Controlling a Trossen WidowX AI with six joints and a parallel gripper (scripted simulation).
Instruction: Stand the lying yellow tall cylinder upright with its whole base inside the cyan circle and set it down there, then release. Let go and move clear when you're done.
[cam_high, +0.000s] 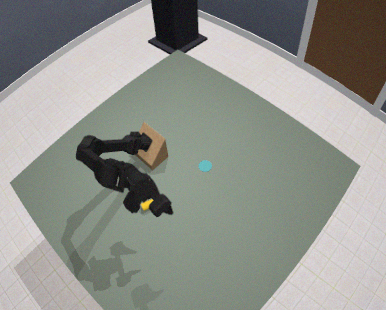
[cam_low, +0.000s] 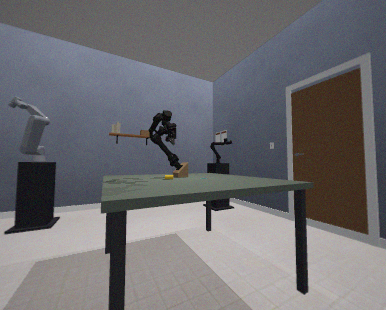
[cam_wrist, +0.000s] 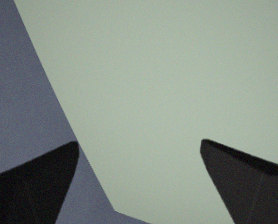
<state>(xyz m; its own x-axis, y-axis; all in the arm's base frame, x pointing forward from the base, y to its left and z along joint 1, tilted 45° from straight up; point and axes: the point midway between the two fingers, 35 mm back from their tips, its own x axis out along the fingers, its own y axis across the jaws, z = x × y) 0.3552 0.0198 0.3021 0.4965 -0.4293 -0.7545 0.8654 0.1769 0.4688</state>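
The yellow tall cylinder lies 300 mm below my hand, 150 mm behind it and 20 mm to the left of it. The rest, counted from my hand: cyan circle 330 mm to the left, 310 mm below, 120 mm behind.
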